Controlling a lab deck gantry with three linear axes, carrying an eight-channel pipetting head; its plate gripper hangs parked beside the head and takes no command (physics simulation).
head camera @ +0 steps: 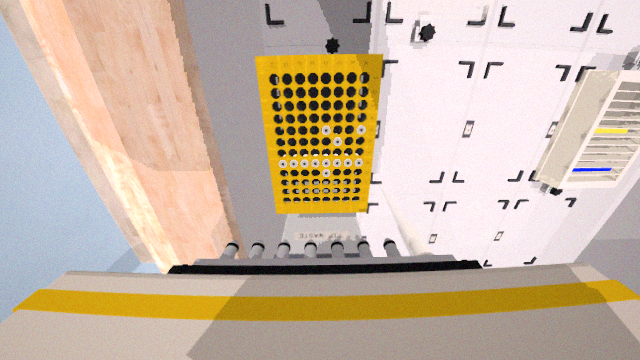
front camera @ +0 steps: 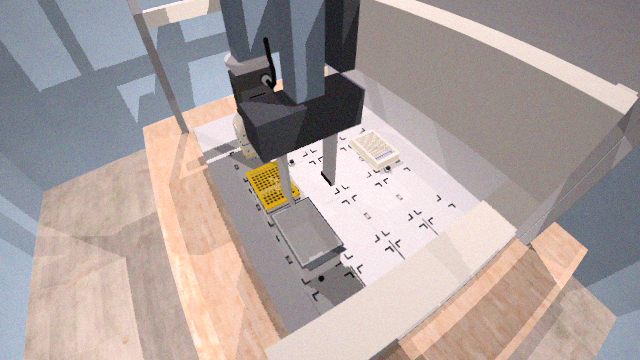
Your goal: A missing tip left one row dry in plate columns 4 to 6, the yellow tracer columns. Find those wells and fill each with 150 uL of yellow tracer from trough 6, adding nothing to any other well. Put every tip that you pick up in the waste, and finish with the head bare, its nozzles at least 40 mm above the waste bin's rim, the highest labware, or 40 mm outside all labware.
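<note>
The pipetting head's black block (front camera: pixel 305 120) hangs high over the deck. In the head view, seven bare nozzles (head camera: pixel 310 248) show; at the right end a long pale tip (head camera: pixel 407 225) points down. My parked gripper (front camera: pixel 310 191) is open, its two grey blades apart with nothing between them. The yellow tip rack (front camera: pixel 267 186) (head camera: pixel 318 110) holds one full row of white tips and several single ones. The grey waste bin (front camera: pixel 307 232) (head camera: pixel 295 227) stands beside the rack. The cream trough block (front camera: pixel 375 150) (head camera: pixel 565 130) shows a yellow strip (head camera: pixel 612 131) and a blue strip (head camera: pixel 591 170). The well plate does not show clearly.
A wooden ledge (front camera: pixel 182 225) (head camera: pixel 145 120) runs along the deck's left side. A cream front beam (front camera: pixel 400 285) crosses the near edge. A tall side panel (front camera: pixel 475 115) stands at the right. Black corner markers lie on the deck around the labware.
</note>
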